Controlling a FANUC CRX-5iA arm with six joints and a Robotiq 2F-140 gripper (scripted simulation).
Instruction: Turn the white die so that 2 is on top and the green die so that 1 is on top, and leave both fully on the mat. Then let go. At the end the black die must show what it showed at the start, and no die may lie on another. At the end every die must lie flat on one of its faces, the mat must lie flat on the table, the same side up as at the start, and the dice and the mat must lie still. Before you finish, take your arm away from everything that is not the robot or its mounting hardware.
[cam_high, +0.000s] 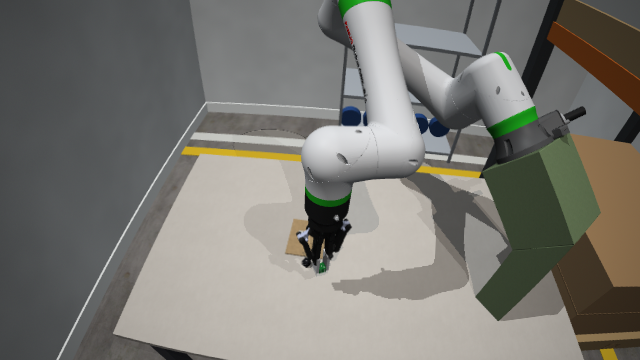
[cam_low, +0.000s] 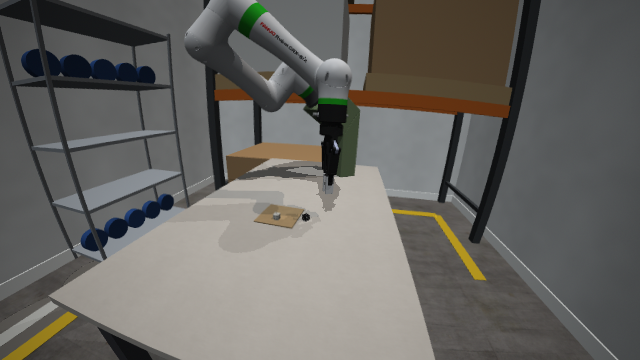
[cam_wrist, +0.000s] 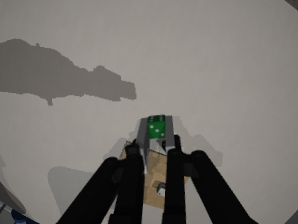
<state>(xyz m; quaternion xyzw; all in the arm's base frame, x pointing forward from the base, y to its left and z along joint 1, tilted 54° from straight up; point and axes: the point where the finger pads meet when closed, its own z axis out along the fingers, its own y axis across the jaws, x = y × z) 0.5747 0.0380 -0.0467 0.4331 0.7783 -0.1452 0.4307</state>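
Right now my hand is 3 cm above the green die. Also, from my hand: mat: 2 cm ahead, 17 cm to the right, 13 cm below; then black die: 3 cm ahead, 7 cm to the right, 12 cm below; then white die: 5 cm ahead, 17 cm to the right, 11 cm below.
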